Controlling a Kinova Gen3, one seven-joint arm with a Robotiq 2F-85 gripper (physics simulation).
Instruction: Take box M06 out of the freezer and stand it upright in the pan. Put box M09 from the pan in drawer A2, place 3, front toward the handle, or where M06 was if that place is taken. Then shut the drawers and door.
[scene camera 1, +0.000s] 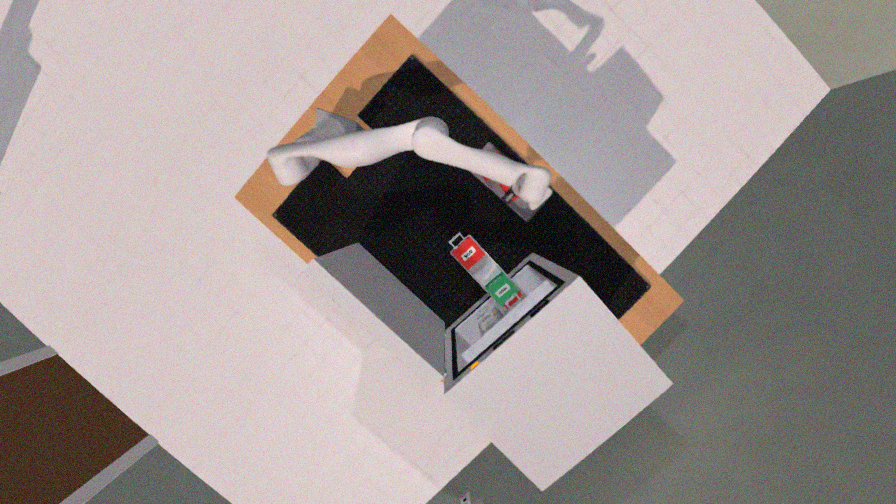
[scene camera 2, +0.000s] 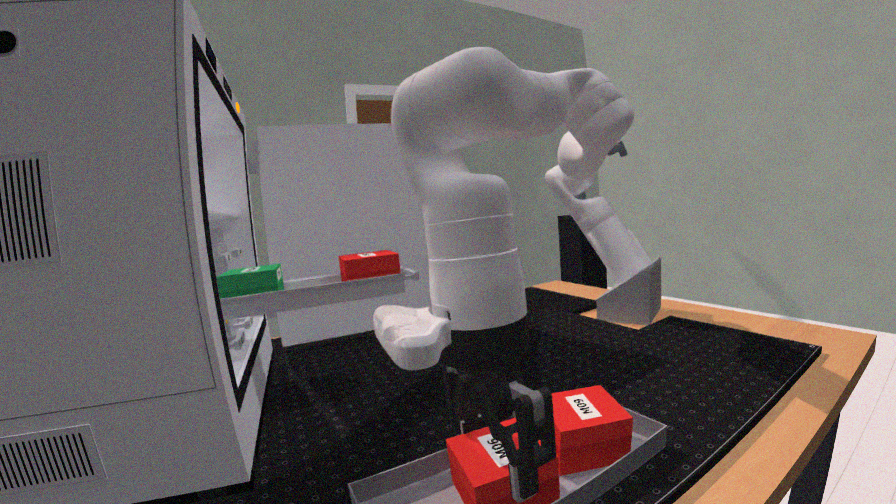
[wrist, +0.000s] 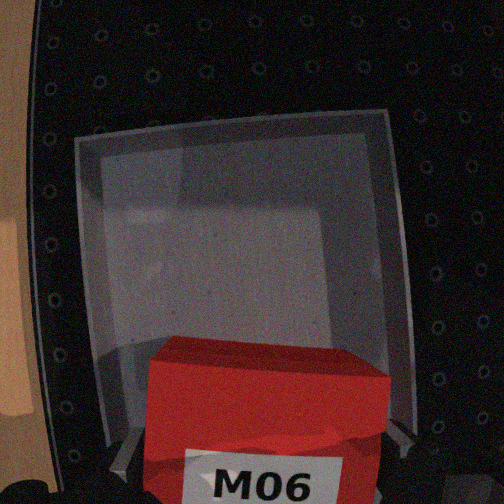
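Red box M06 (scene camera 2: 491, 463) is low in the grey pan (scene camera 2: 620, 451) at the table's near edge, its label facing up toward the wrist. My gripper (scene camera 2: 523, 438) points down with its dark fingers on either side of M06 and is shut on it. Red box M09 (scene camera 2: 588, 423) stands in the same pan, right beside M06. In the wrist view M06 (wrist: 265, 425) fills the bottom and the rest of the pan (wrist: 240, 260) beyond it is bare. From above, my wrist (scene camera 1: 531, 184) hides most of the pan.
The freezer (scene camera 2: 106, 238) stands at the left with its door (scene camera 1: 382, 300) swung open. One drawer (scene camera 2: 325, 289) is pulled out, holding a green box (scene camera 2: 250, 280) and a red box (scene camera 2: 369, 264). The table's wooden edge (scene camera 2: 783, 426) is close to the pan.
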